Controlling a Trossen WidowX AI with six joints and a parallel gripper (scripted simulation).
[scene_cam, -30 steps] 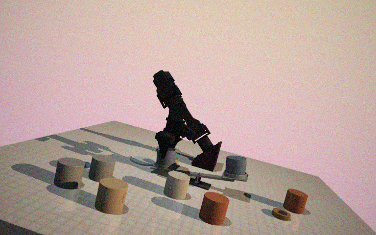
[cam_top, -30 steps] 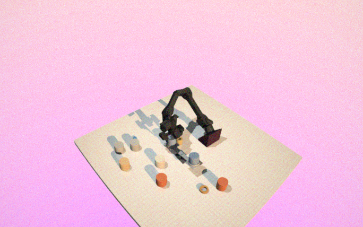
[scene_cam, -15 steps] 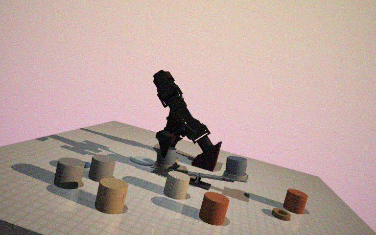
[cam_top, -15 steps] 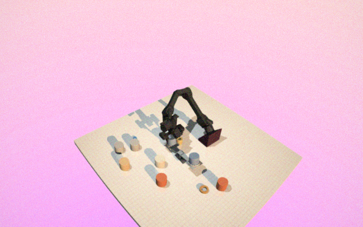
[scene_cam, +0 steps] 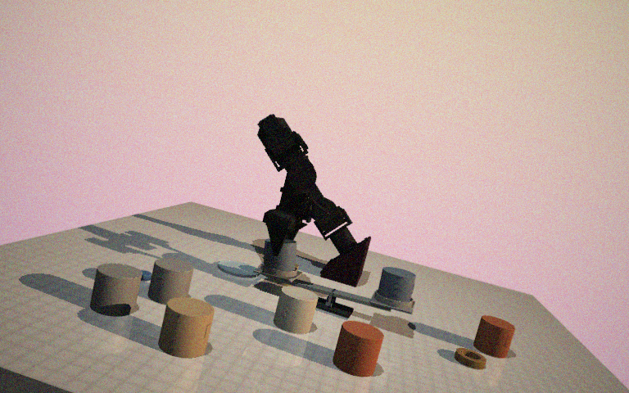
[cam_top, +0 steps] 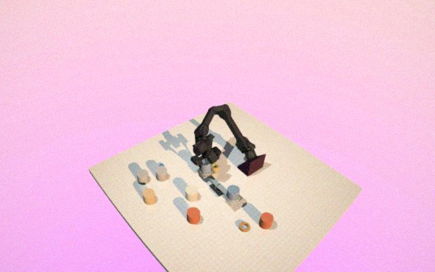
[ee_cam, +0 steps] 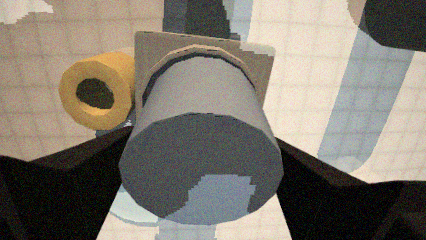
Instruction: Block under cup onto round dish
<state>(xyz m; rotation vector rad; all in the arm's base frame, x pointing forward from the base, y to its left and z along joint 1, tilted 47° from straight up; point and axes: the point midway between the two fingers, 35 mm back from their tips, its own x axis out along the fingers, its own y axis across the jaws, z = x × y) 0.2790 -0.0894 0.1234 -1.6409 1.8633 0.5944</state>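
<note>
My gripper tip is 30 mm above the pale block. From my gripper tip the other things lie so: short yellow tube (70 mm behind, 20 mm to the left, 60 mm below); then round dish (70 mm behind, 100 mm to the right, 80 mm below); then grey-blue cup (40 mm ahead, 280 mm to the left, 10 mm above).
</note>
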